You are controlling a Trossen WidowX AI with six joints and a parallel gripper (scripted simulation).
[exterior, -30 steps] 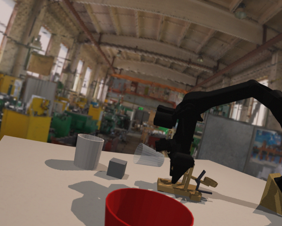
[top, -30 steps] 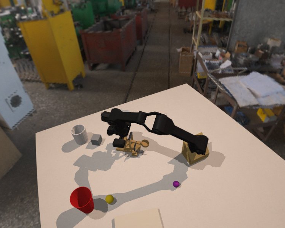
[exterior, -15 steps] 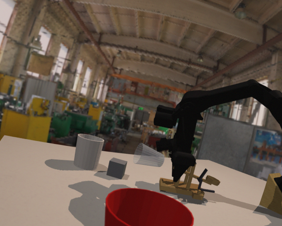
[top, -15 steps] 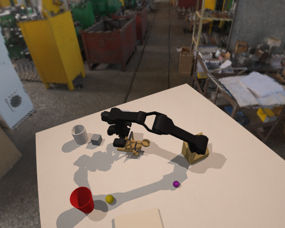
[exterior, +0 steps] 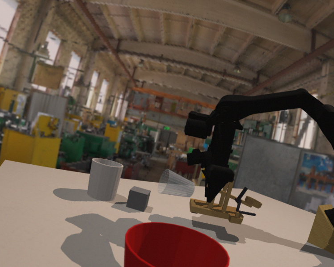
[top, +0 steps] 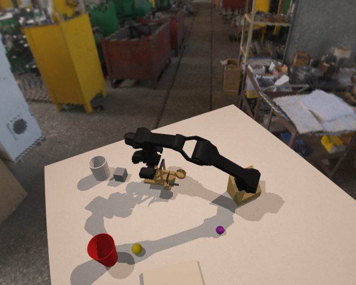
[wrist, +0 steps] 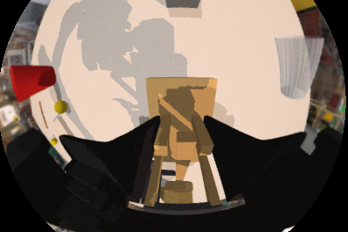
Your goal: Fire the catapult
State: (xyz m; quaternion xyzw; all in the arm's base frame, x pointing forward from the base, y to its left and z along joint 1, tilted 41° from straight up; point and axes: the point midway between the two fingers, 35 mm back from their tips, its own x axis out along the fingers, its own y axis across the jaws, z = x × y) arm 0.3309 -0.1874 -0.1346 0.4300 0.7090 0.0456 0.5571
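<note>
Now: the purple ball 35 cm to the left of my gripper tip, 15 cm behind it and 5 cm below it. Also, from my gripper tip: wooden catapult (5 cm to the left, 5 cm behind, 2 cm above); white mug (24 cm ahead, 17 cm to the right, 4 cm below); dark grey cube (15 cm ahead, 11 cm to the right, 5 cm below).
</note>
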